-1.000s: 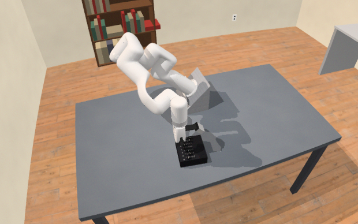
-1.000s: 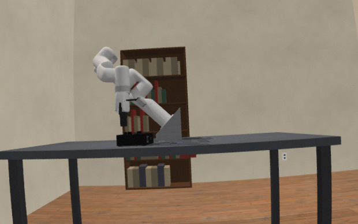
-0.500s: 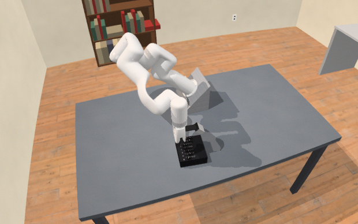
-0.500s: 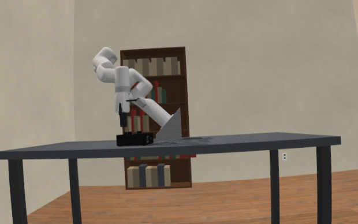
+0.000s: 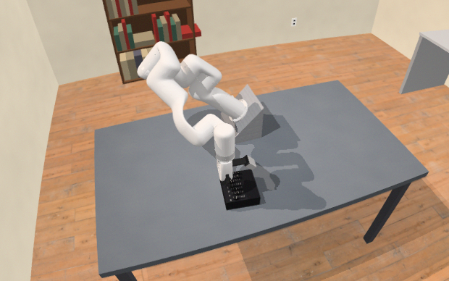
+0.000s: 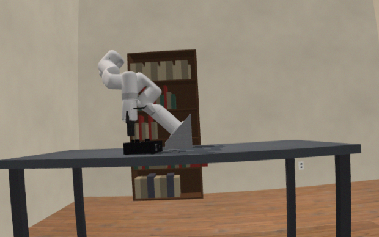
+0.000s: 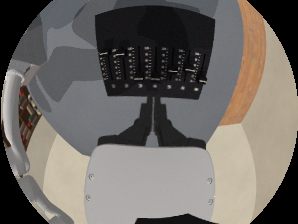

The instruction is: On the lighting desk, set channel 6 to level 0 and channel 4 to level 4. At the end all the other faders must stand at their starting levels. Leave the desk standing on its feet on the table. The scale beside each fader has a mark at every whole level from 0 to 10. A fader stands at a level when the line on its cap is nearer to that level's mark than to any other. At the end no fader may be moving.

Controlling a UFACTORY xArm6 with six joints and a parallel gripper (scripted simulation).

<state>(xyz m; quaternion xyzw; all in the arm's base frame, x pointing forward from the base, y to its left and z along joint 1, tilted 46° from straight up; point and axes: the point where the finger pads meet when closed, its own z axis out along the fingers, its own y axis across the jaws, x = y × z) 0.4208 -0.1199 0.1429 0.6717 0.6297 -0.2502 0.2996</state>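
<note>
Now: hand 40 mm above the fader and 30 mm to the right of it.
</note>
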